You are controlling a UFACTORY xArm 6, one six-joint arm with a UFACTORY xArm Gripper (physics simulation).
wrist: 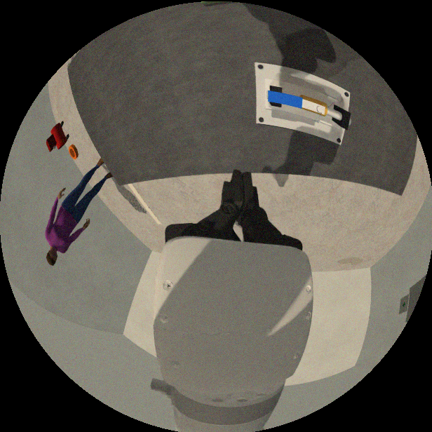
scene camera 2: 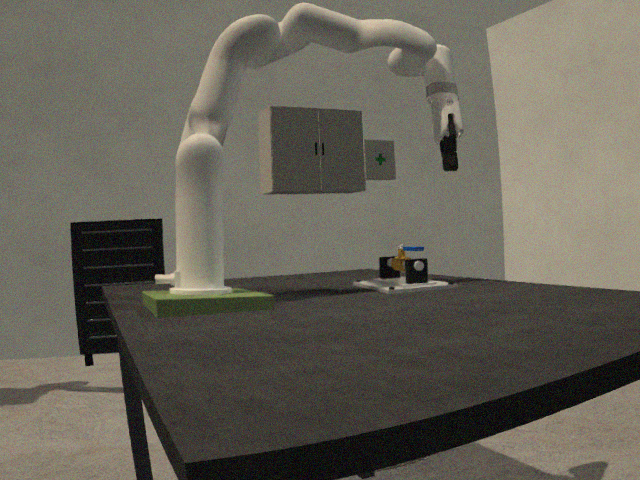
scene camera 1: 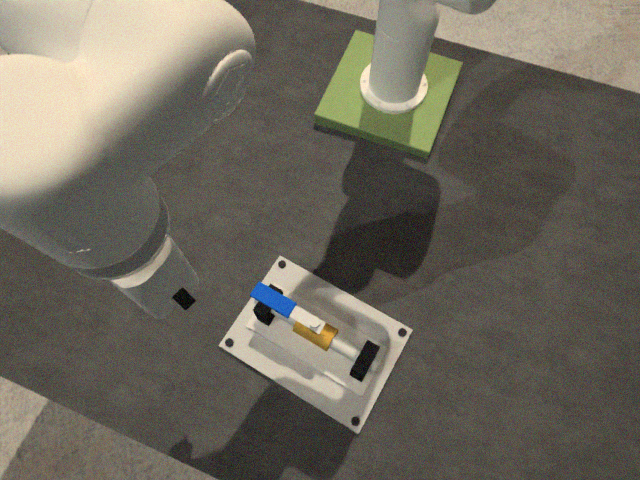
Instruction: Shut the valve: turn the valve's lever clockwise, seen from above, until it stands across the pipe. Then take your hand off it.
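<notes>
The valve has an orange body [scene camera 1: 326, 338] [scene camera 2: 398, 264] on a light pipe [scene camera 1: 344, 347] [wrist: 334, 115]. The pipe is held by black blocks on a white plate [scene camera 1: 289, 379] [scene camera 2: 372, 283] [wrist: 262, 90]. The lever's blue handle [scene camera 1: 272, 299] [scene camera 2: 413, 249] [wrist: 285, 99] points along the pipe, over one black block. My gripper [scene camera 2: 450, 168] [wrist: 238, 181] is shut and empty, with its fingertips together. It is high above the table and apart from the lever, up and to the right of the valve in scene camera 2. In scene camera 1 its fingers are mostly hidden behind the arm.
The arm's base stands on a green block [scene camera 1: 341, 87] [scene camera 2: 206, 304] on the dark table [scene camera 1: 516, 335] [scene camera 2: 387, 361]. A wall cabinet [scene camera 2: 317, 149] and a black drawer unit [scene camera 2: 118, 253] stand in the background. A person in purple [wrist: 64, 227] shows beyond the table.
</notes>
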